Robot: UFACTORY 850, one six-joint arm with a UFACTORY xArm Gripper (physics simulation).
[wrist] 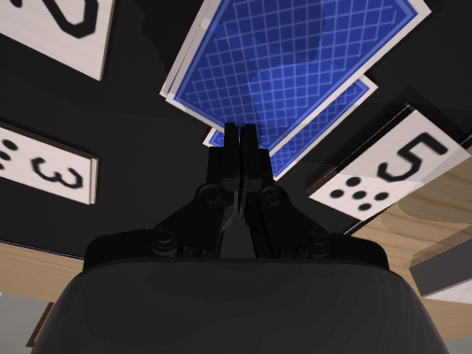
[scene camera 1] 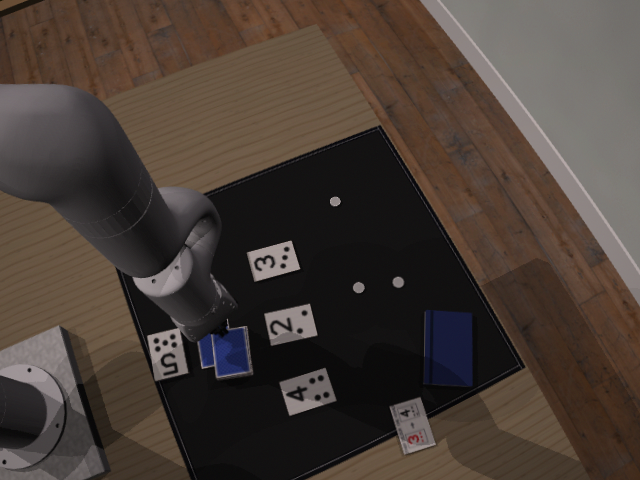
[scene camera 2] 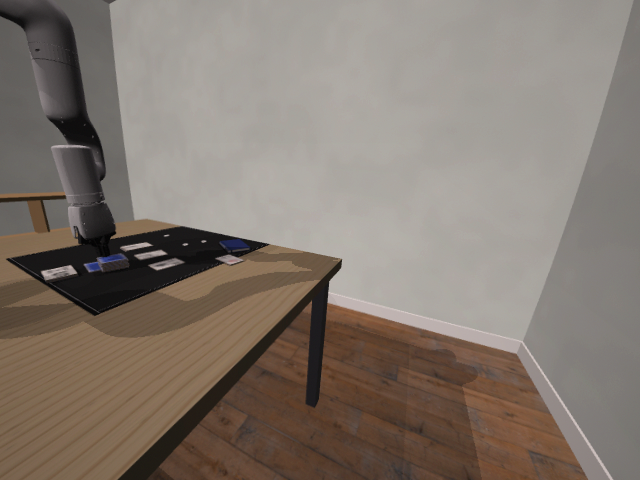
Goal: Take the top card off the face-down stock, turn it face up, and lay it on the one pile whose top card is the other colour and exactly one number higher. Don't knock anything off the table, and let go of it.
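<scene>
The face-down stock (scene camera 1: 231, 356) (scene camera 2: 113, 263) (wrist: 295, 60) is a blue-backed stack. A lower blue-backed card (scene camera 1: 205, 353) (scene camera 2: 93, 267) (wrist: 320, 125) sticks out from its side facing the 5. My gripper (scene camera 1: 222, 330) (scene camera 2: 104, 251) (wrist: 237, 144) is shut and empty, its tips at the stock's near edge in the wrist view; whether they touch it I cannot tell. Face-up piles show dark numbers: a 5 (scene camera 1: 168, 354) (scene camera 2: 59, 272) (wrist: 362, 192), a 3 (scene camera 1: 273, 260) (scene camera 2: 136, 246) (wrist: 30, 167), a 2 (scene camera 1: 290, 324) (scene camera 2: 150, 254) (wrist: 85, 52) and a 4 (scene camera 1: 307, 391) (scene camera 2: 166, 264).
A black mat (scene camera 1: 361, 165) (scene camera 2: 98, 299) lies under the piles. A dark blue box or book (scene camera 1: 448, 348) (scene camera 2: 234, 245) is near its far corner. A small card with a red 3 and black 4 (scene camera 1: 412, 426) (scene camera 2: 229, 259) overlaps the edge. Three white discs (scene camera 1: 334, 201) (scene camera 1: 358, 287) (scene camera 1: 398, 282) lie on the mat.
</scene>
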